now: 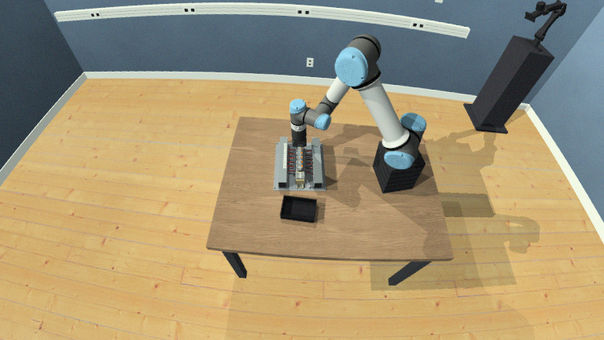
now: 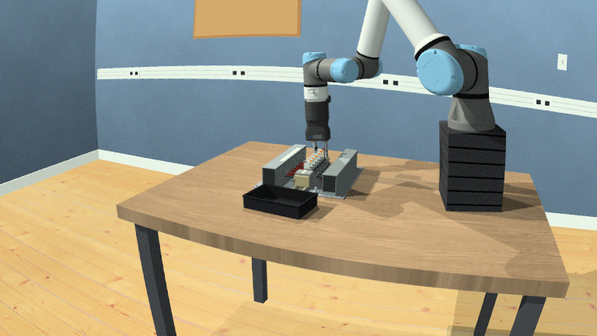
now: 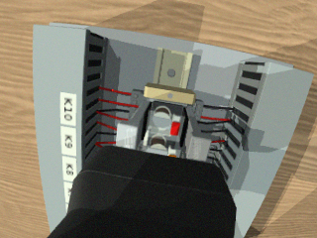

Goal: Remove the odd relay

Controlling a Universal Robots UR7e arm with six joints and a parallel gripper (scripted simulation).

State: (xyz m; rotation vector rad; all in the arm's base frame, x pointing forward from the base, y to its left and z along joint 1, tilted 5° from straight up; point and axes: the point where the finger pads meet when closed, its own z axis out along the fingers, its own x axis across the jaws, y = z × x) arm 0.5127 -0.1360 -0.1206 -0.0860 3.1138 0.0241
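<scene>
Right now the relay is 10 mm below my hand. Round my hand: relay panel: 10 mm behind, 90 mm to the left, 30 mm below; then black parts tray: 10 mm behind, 360 mm to the left, 40 mm below.
</scene>
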